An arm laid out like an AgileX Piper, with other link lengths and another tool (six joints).
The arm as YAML. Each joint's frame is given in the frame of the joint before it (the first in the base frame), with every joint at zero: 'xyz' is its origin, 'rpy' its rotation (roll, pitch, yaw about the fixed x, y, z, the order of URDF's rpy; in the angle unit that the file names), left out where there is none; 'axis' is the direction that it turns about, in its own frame. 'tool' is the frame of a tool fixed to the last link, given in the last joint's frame.
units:
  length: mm
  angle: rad
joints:
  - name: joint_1
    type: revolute
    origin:
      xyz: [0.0, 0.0, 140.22]
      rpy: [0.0, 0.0, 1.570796]
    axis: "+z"
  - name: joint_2
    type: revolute
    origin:
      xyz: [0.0, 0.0, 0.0]
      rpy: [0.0, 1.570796, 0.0]
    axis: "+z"
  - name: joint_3
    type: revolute
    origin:
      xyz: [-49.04, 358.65, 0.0]
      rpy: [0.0, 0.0, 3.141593]
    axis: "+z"
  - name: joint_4
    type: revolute
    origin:
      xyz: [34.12, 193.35, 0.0]
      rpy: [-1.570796, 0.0, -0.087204]
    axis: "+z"
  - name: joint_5
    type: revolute
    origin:
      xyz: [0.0, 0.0, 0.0]
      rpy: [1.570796, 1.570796, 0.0]
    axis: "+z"
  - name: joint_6
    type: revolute
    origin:
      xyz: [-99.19, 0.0, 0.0]
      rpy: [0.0, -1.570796, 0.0]
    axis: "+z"
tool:
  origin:
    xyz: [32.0, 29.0, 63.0]
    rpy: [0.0, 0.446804, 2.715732]
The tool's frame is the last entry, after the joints.
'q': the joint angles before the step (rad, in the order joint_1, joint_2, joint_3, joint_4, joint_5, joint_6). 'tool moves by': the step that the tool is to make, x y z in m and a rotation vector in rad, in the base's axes. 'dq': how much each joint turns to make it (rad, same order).
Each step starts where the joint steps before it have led.
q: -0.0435 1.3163 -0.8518 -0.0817 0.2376 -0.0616
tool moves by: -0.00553 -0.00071 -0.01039 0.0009 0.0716 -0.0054
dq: 0.0000 0.0000 -0.0001 -0.0001 0.0719 0.0000
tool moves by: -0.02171 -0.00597 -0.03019 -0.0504 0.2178 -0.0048
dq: -0.0021 0.0000 0.0010 -0.0571 0.2158 0.0023
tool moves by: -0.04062 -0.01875 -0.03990 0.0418 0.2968 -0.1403
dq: -0.0692 0.0000 0.0522 0.0113 0.2524 0.0418
